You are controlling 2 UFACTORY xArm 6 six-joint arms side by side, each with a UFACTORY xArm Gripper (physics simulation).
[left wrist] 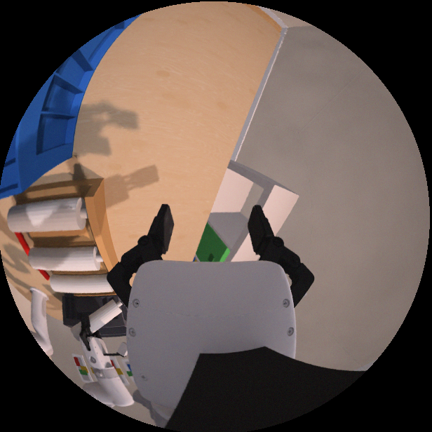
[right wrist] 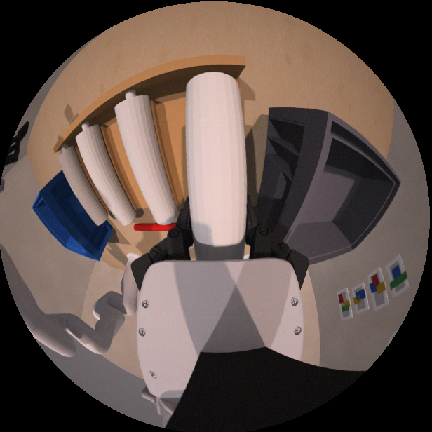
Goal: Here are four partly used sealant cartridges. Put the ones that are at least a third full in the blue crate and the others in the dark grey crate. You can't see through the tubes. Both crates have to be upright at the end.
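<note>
Three white cartridges [left wrist: 47,215] [left wrist: 65,258] [left wrist: 82,283] lie side by side in the wooden rack [left wrist: 97,207] [right wrist: 170,115]. My right gripper [right wrist: 218,205] is shut on a fourth white cartridge [right wrist: 216,150] [left wrist: 106,315], held above the rack's end nearest the dark grey crate. The dark grey crate [right wrist: 312,165] [left wrist: 75,306] stands upright, right of the held cartridge in the right wrist view. The blue crate [right wrist: 77,245] [left wrist: 60,95] stands upright at the rack's other end. My left gripper [left wrist: 210,214] is open and empty, above the table's edge. Fill levels are hidden.
A red stick [right wrist: 154,227] [left wrist: 22,243] lies along the rack's open side. A pale box [left wrist: 282,202] with a green thing [left wrist: 212,242] inside is beyond the table edge. Coloured cards [right wrist: 377,288] lie beside the dark grey crate. The left arm [right wrist: 107,310] shows at lower left.
</note>
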